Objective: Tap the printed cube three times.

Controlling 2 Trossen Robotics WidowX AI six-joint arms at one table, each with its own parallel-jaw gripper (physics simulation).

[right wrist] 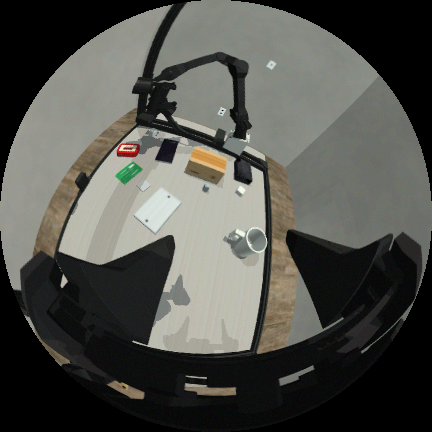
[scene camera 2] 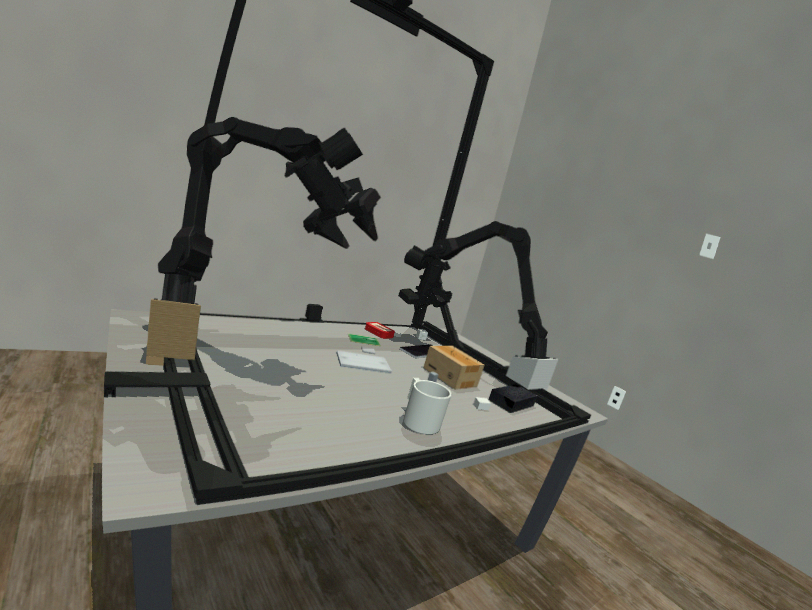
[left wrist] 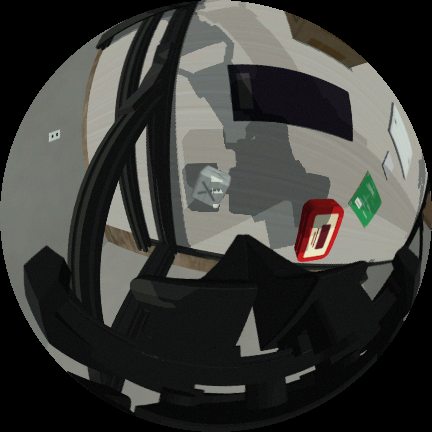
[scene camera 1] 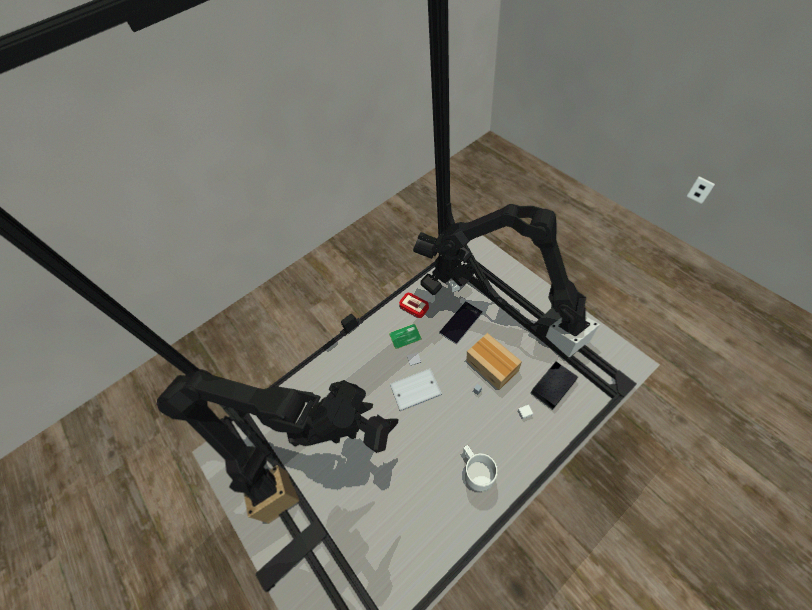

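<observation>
The printed cube point(left wrist: 209, 189) point(scene camera 2: 422, 334) is small and grey with a dark X on one face. It sits on the table near the back corner, beside the black frame rails. My left gripper point(left wrist: 241, 239) point(scene camera 1: 432, 283) is shut and empty. It hovers above the table a little short of the cube, not touching it. My right gripper point(scene camera 1: 376, 426) point(scene camera 2: 346, 226) point(right wrist: 232, 239) is open and empty, held high over the near left part of the table, far from the cube.
A red box point(scene camera 1: 413, 304) point(left wrist: 318, 231), a green card point(scene camera 1: 405, 335) and a dark slab point(scene camera 1: 461, 322) lie near the cube. A wooden box point(scene camera 1: 493, 361), a white plate point(scene camera 1: 415, 389), a mug point(scene camera 1: 480, 472) and a black box point(scene camera 1: 554, 385) lie farther off.
</observation>
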